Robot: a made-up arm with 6 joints.
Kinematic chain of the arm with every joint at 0, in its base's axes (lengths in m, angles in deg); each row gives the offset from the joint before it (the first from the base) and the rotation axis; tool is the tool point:
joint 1: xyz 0 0 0.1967 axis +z
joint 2: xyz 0 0.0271 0 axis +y
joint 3: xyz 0 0 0.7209 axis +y
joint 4: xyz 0 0 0.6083 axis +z
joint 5: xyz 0 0 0 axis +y
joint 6: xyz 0 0 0.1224 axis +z
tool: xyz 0 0 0
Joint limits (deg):
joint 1: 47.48..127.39
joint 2: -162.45..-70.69
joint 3: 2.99..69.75
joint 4: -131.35..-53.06
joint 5: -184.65..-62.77
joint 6: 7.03..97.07
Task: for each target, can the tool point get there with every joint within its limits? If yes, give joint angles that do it. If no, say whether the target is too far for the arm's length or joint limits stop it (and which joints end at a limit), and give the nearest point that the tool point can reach.
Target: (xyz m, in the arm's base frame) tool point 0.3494 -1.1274 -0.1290
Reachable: yes | joints 113.30 -120.96 30.41 -117.29 -115.79 16.05
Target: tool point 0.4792 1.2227 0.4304
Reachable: no: joint limits stop it (at a limit: joint 1, joint 2, joint 3, joint 4, joint 5) | nearest point 0.3991 -0.5538 0.9214 | short by 1.845 m
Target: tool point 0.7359 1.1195 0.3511
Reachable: no: joint limits stop it (at a limit: joint 1, joint 2, joint 3, joint 4, joint 5) | nearest point 0.3991 -0.5538 0.9214 | short by 1.800 m
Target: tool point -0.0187 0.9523 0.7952
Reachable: no: joint limits stop it (at a limit: joint 1, joint 2, joint 3, joint 4) | nearest point -0.4991 -0.3708 1.0211 | short by 1.426 m
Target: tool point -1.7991 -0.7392 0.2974
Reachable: no: too far | nearest point -1.0346 -0.9271 0.2758 | short by 0.788 m
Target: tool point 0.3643 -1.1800 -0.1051
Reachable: yes | joints 112.82 -110.78 21.74 -59.73 -116.29 67.33
